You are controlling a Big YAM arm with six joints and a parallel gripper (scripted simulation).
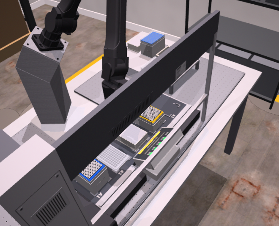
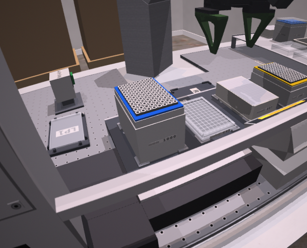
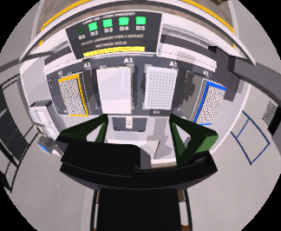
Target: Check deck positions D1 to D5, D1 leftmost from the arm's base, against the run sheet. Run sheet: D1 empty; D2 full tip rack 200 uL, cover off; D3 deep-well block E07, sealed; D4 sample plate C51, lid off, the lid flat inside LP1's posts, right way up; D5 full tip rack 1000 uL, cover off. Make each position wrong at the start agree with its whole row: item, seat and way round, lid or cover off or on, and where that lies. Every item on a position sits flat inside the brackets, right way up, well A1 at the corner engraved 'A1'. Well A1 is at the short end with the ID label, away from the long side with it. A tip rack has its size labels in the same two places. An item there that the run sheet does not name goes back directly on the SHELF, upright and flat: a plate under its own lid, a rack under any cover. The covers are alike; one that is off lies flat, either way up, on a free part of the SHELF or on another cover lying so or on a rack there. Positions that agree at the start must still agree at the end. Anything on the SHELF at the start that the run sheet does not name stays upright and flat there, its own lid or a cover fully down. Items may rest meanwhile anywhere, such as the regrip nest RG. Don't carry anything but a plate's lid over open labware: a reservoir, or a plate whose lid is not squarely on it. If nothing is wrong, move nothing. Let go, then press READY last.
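The yellow tip rack is 190 mm to the left of my hand, 110 mm below it and 40 mm behind it. Also, from my hand: blue tip rack (170 mm to the right, 80 mm below, 50 mm ahead); then sample plate (150 mm below, 60 mm to the right, 20 mm ahead); then sealed deep-well block (130 mm below, 60 mm to the left, 10 mm behind).
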